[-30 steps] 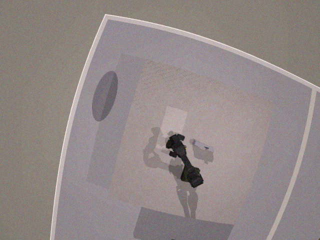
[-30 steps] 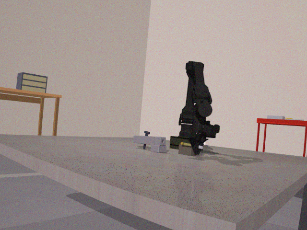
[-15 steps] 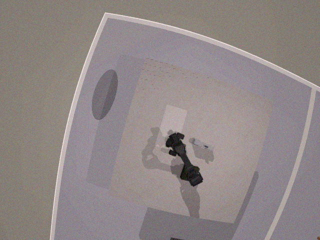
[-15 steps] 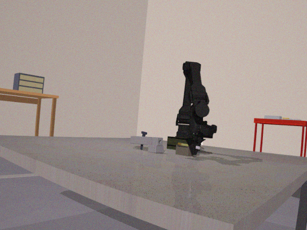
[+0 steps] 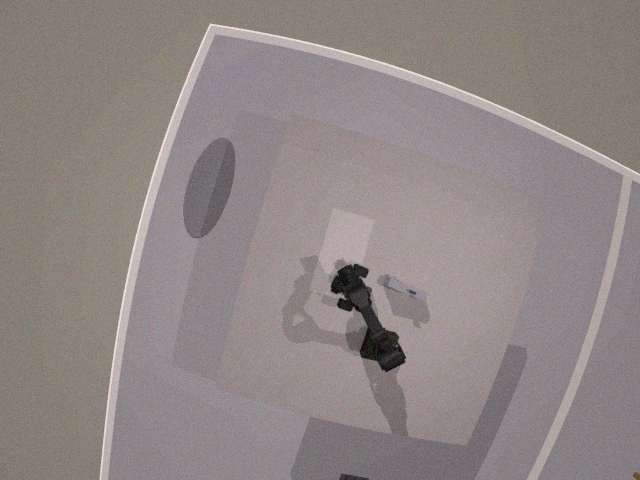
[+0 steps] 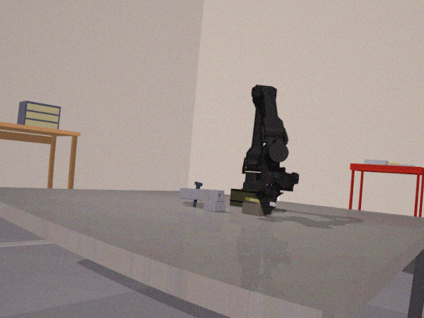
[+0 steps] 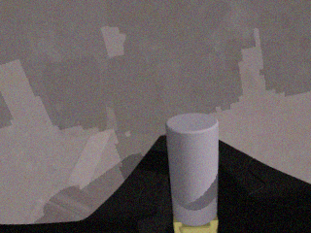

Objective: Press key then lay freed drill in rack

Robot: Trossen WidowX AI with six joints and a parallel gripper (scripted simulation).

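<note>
Right now the dark olive-grey block is 1 cm behind my gripper tip, 5 cm to the right of it and 1 cm above it. Round my gripper tip: grey block fixture: 5 cm ahead, 23 cm to the right, 3 cm above; dark t-shaped key: 4 cm ahead, 25 cm to the right, 4 cm above.
</note>
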